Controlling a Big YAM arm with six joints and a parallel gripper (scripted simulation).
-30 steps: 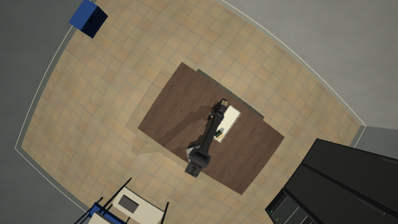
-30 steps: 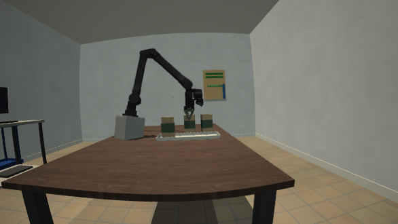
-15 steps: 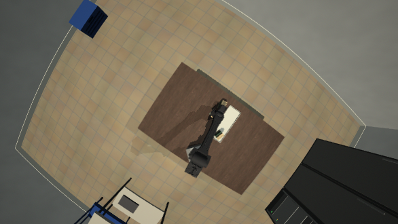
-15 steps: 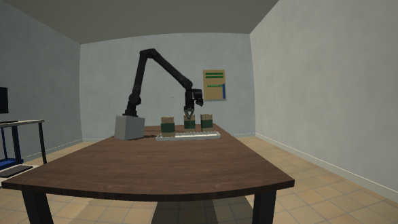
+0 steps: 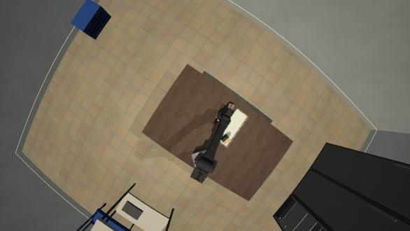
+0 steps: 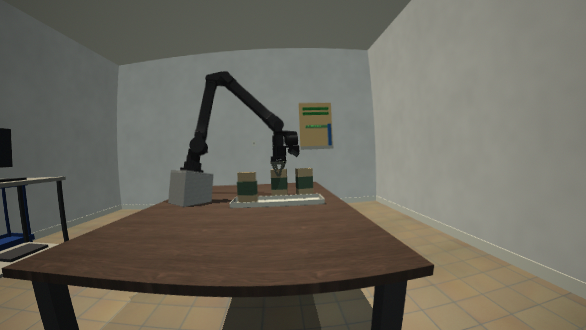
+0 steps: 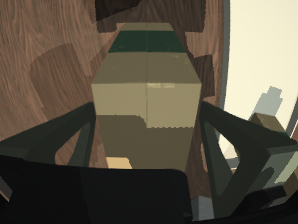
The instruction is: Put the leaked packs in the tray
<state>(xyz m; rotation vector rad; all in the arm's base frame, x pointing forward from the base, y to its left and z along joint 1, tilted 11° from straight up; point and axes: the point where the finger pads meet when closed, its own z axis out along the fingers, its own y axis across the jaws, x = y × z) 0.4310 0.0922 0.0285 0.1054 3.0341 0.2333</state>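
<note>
My hand is 17 cm to the left of the white tray, 11 cm above it and 1 cm past it.
</note>
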